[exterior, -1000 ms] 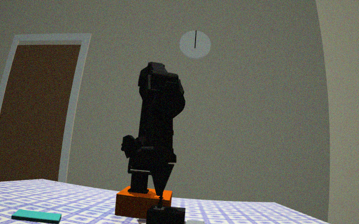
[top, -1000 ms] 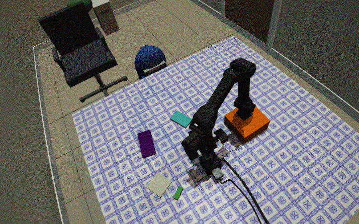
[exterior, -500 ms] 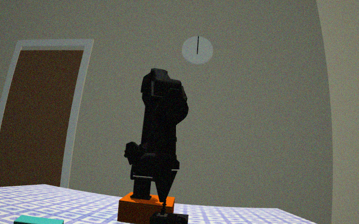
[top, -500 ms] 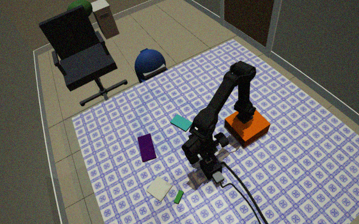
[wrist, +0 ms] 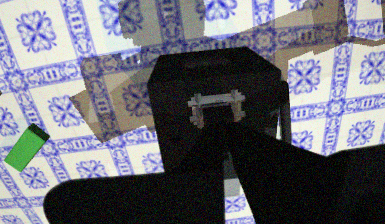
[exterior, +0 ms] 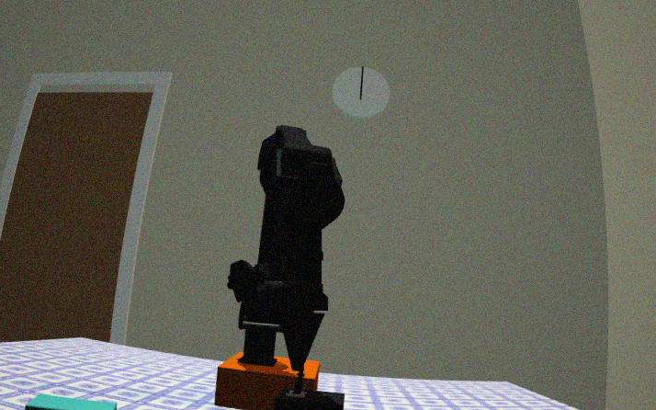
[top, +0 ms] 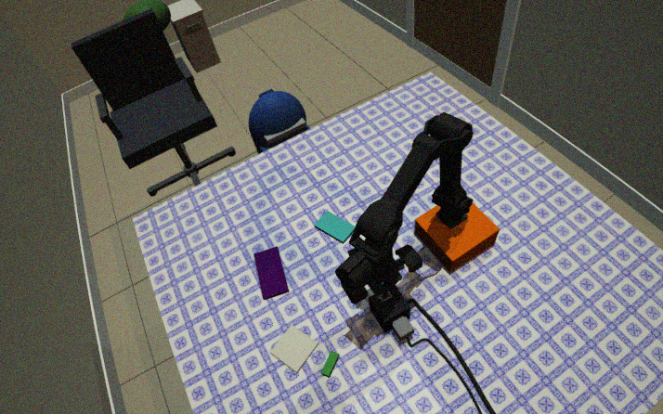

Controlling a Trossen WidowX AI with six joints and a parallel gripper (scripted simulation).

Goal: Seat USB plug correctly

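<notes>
Now: gripper tip 2 cm above the USB plug. From my gripper tip the other things lie so: USB socket: 4 cm below; green block: 20 cm ahead, 10 cm below, 5 cm to the left; beige block: 26 cm ahead, 10 cm below, 4 cm to the right.
</notes>
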